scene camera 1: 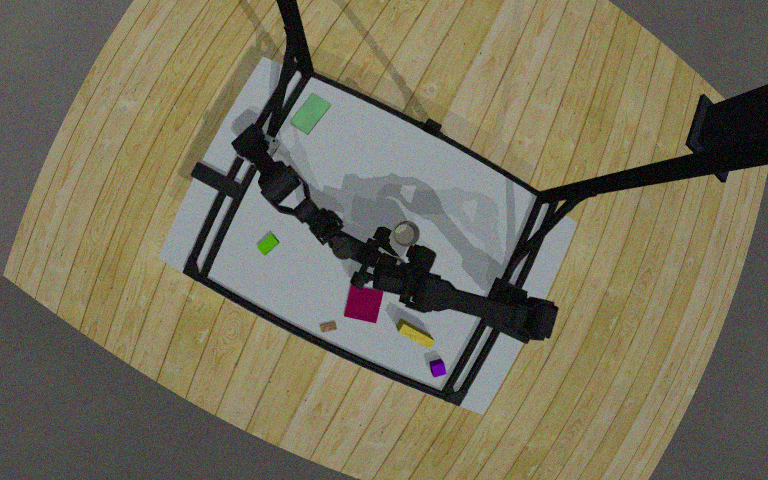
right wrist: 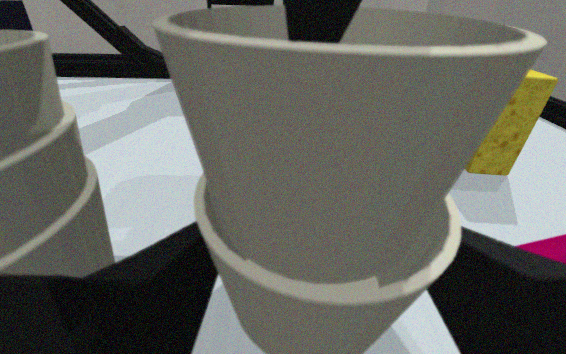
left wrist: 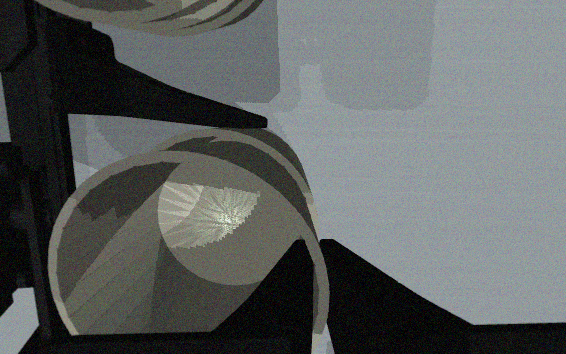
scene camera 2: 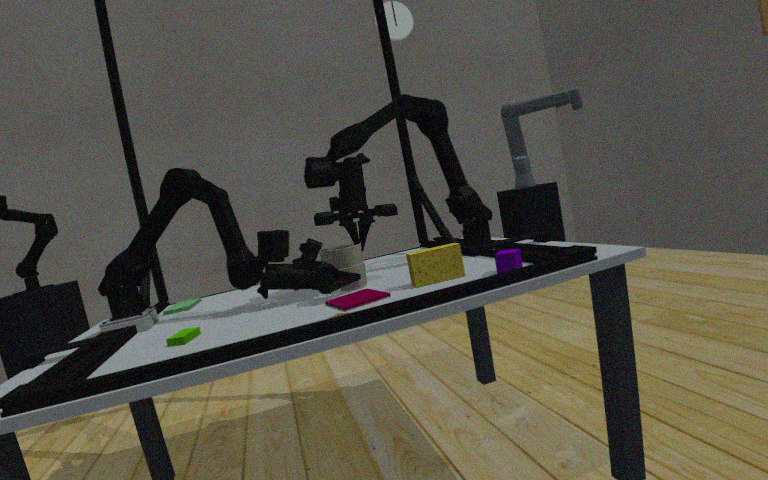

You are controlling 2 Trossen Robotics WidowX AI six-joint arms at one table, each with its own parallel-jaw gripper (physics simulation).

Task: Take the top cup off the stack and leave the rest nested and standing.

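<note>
The top beige cup is raised partly out of the lower cup, its bottom still inside. My left gripper is shut on its rim, with one finger inside the cup and one outside. The lower beige cup stands beneath it, between the fingers of my right gripper, which is shut on it from both sides. How many cups remain nested below is hidden. The arms cover this stack in scene camera 1.
Another nested beige stack stands close beside. A magenta mat, a yellow block and a purple cube lie nearby. Green pieces lie left.
</note>
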